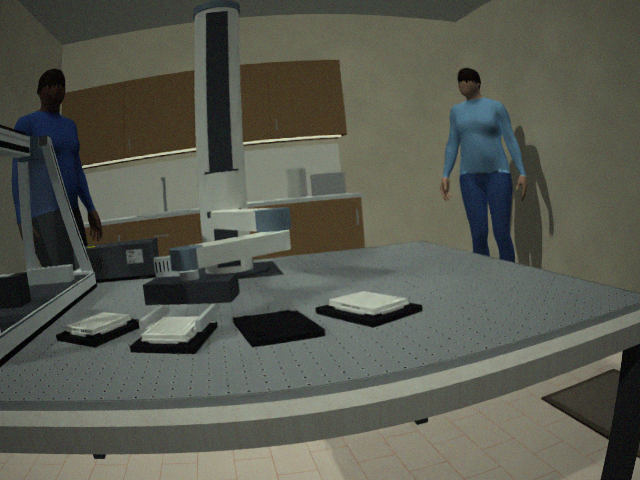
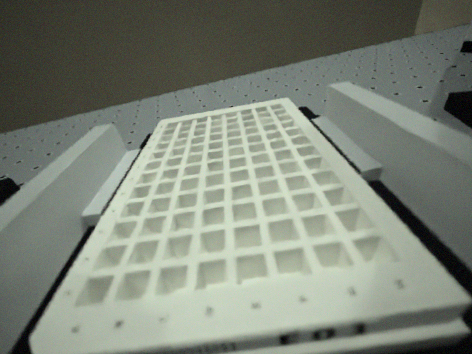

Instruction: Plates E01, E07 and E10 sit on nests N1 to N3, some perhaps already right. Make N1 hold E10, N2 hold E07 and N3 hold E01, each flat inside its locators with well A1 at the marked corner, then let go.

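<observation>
Image 1 shows the gripper together with a plate E01, and image 2 shows the gripper and the plate E01 as well. On the plate E01, point(image 1: 169, 330) and point(image 2: 222, 131) are the same spot. On the gripper, point(image 1: 149, 320) and point(image 2: 363, 127) are likewise the same spot.
</observation>
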